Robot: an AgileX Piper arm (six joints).
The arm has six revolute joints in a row. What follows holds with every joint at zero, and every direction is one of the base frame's. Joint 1 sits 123 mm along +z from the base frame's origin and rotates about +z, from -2.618 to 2.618 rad. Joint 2 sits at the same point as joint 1 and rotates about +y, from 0 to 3.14 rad. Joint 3 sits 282.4 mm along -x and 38.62 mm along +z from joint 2 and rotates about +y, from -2.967 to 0 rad. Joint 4 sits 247.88 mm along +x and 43.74 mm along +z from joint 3 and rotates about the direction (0.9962, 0, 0.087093), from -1.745 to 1.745 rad. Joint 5 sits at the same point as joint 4 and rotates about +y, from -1.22 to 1.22 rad. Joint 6 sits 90.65 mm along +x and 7.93 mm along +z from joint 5 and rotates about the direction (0.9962, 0, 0.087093), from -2.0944 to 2.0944 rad. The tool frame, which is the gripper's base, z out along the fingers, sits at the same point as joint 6; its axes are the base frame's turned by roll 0, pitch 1.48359 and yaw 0 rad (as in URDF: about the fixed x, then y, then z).
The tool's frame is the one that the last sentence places.
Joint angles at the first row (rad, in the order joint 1, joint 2, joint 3, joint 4, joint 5, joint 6):
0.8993 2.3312 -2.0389 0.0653 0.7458 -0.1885
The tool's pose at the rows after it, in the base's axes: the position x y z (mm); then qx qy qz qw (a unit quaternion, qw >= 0):
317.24 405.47 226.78 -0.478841 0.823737 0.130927 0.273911
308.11 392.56 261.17 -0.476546 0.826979 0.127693 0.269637
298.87 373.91 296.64 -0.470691 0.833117 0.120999 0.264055
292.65 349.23 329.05 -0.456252 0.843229 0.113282 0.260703
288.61 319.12 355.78 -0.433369 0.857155 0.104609 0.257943
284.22 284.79 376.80 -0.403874 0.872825 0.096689 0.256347
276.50 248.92 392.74 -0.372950 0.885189 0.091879 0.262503
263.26 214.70 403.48 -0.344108 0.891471 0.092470 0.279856
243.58 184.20 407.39 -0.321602 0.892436 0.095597 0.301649
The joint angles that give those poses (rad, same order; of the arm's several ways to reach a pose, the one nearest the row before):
0.8994 2.2682 -2.0392 0.0581 0.8142 -0.1802
0.8984 2.1915 -2.0395 0.0484 0.9017 -0.1653
0.8909 2.1087 -2.0397 0.0350 1.0005 -0.1476
0.8693 2.0245 -2.0314 0.0225 1.0888 -0.1271
0.8333 1.9367 -2.0019 0.0117 1.1592 -0.1045
0.7854 1.8402 -1.9440 0.0049 1.2068 -0.0818
0.7326 1.7297 -1.8531 0.0016 1.2178 -0.0650
0.6836 1.6044 -1.7311 0.0024 1.1864 -0.0534
0.6463 1.4687 -1.5854 0.0043 1.1307 -0.0460

